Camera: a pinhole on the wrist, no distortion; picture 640 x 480 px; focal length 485.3 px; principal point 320.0 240.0 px. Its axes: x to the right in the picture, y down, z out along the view. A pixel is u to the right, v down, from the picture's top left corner.
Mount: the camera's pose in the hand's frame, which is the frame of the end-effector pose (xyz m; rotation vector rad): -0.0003 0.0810 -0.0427 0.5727 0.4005 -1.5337
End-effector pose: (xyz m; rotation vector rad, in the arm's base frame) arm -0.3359 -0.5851 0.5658 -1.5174 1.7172 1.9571
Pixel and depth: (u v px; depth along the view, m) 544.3 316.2 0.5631
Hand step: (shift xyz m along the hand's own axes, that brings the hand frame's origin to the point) 0.0302 -0.4612 0.2699
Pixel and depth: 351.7 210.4 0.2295
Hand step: -0.0389 -0.0633 0.1328
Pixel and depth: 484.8 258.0 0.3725
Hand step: -0.0252 -0.2382 0.1863
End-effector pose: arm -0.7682 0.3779 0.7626 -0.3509 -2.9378 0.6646
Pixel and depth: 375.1 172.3 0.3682
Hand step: -0.0907 -0.1634 0.2257
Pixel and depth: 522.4 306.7 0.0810
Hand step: 0.0025 0.0061 0.0042
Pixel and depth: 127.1 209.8 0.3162
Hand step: -0.0560 0.0014 0.2840
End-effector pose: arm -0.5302 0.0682 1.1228 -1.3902 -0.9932 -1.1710
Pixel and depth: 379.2 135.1 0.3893
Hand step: -0.1255 -0.1786 0.2363
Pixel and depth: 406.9 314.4 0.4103
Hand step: 0.0188 -0.2194 0.2524
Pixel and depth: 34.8 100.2 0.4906
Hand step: -0.1981 0.0391 0.5077
